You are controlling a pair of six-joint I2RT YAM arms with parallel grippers.
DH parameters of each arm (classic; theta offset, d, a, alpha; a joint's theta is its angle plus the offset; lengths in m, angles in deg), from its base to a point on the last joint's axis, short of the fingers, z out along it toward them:
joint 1: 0 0.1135 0.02 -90
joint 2: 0 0 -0.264 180
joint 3: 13.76 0 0.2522 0
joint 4: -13.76 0 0.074 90
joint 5: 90 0 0 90
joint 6: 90 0.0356 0 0
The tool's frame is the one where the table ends.
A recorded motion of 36 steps. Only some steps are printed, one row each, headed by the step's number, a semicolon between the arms.
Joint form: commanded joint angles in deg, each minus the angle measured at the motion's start. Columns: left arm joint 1, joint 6, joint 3, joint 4, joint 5, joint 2; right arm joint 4, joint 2, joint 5, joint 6, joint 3, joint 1.
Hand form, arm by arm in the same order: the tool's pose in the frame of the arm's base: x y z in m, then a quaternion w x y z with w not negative. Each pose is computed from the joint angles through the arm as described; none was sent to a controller.
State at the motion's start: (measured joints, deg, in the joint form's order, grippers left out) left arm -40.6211 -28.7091 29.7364 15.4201 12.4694 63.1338; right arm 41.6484 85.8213 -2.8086 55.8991 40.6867 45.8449
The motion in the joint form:
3: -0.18 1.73 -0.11 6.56 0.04 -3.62; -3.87 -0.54 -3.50 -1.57 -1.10 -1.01
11: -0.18 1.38 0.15 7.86 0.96 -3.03; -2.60 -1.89 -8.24 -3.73 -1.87 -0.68
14: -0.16 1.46 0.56 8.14 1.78 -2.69; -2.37 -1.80 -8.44 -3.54 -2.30 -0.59
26: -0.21 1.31 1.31 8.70 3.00 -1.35; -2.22 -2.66 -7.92 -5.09 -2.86 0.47
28: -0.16 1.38 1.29 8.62 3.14 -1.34; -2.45 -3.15 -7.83 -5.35 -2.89 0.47
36: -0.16 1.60 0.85 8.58 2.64 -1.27; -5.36 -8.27 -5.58 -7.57 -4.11 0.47
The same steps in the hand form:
3: 0.1737 -0.1601 0.2560 0.49605 0.16123 0.73563 -0.43219; 0.2246 0.2289 0.2281 0.39348 0.02632 0.75349 0.52605
11: 0.1748 -0.1619 0.2578 0.49646 0.16419 0.72923 -0.44135; 0.2178 0.2287 0.2333 0.38584 -0.01905 0.74263 0.54706
14: 0.1756 -0.1631 0.2595 0.49541 0.16922 0.72592 -0.44606; 0.2168 0.2286 0.2308 0.38209 -0.01928 0.74426 0.54746
26: 0.1784 -0.1667 0.2600 0.48928 0.17544 0.72440 -0.45285; 0.2106 0.2301 0.2324 0.38925 -0.03358 0.74123 0.54583
28: 0.1785 -0.1666 0.2597 0.48852 0.17633 0.72479 -0.45270; 0.2098 0.2292 0.2342 0.39203 -0.03492 0.73985 0.54562
36: 0.1783 -0.1661 0.2567 0.48833 0.17482 0.72841 -0.44765; 0.2008 0.2178 0.2470 0.41856 -0.03666 0.73421 0.53329

